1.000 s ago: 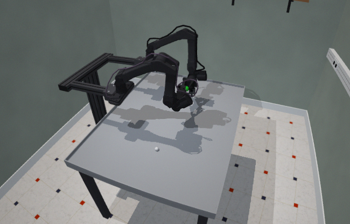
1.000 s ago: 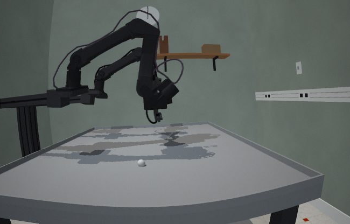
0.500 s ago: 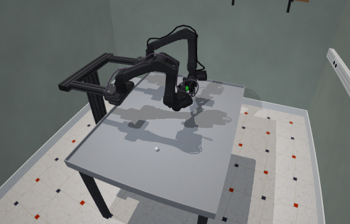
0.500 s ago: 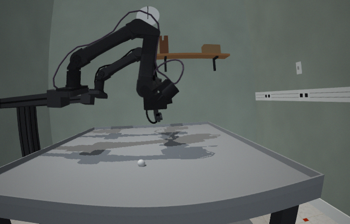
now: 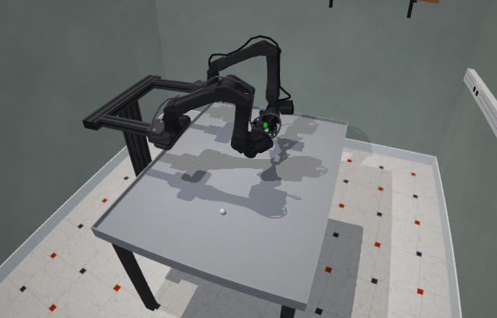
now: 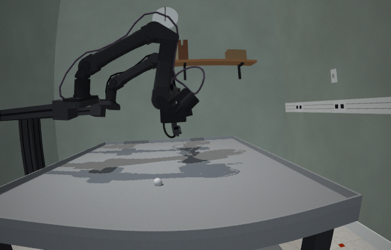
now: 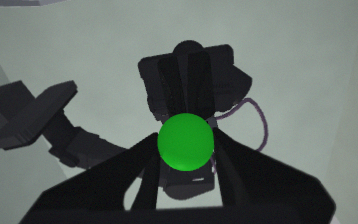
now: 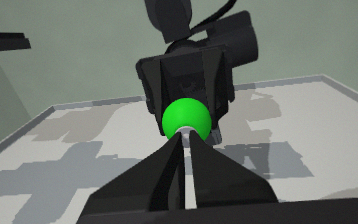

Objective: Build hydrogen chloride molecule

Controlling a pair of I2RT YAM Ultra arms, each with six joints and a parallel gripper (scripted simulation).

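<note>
Now: right hand 1 cm to the right of the grey peg. Round my right hand: green ball (3 cm to the left); then white ball (38 cm to the right, 18 cm below, 7 cm behind).
Right now the green ball is 10 mm to the right of my left hand. Round my left hand: white ball 420 mm to the right, 180 mm below, 70 mm behind; grey peg 20 mm to the right.
</note>
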